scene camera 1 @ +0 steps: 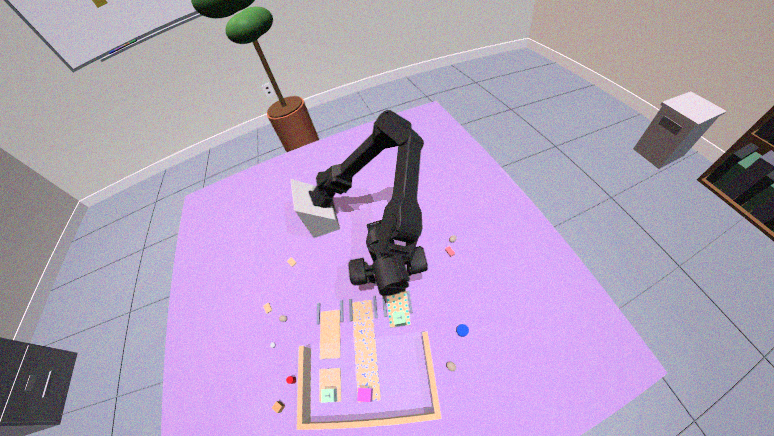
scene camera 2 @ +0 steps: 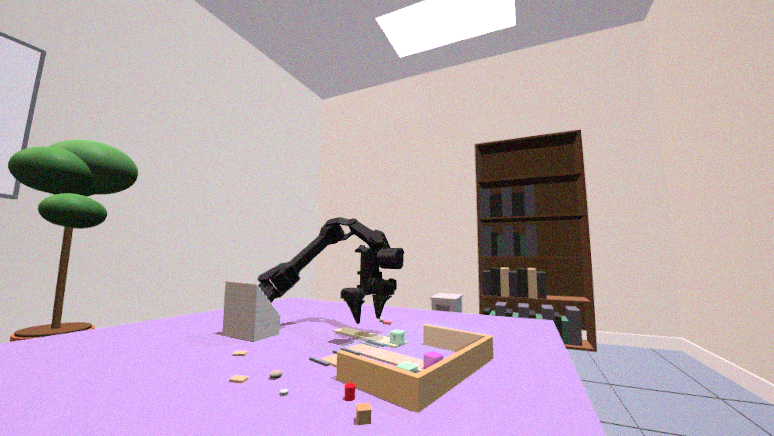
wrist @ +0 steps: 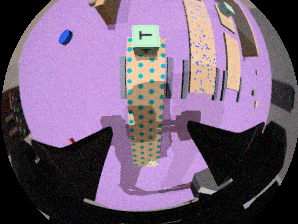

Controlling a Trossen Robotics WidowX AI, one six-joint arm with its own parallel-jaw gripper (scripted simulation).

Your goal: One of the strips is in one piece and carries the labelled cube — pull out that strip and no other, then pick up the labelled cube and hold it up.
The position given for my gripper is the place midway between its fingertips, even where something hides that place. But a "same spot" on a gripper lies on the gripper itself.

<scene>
my gripper: scene camera 1; scene camera 2 368,321; wrist
same spot on my gripper: [scene camera 1: 370,277] = [wrist: 222,144]
</scene>
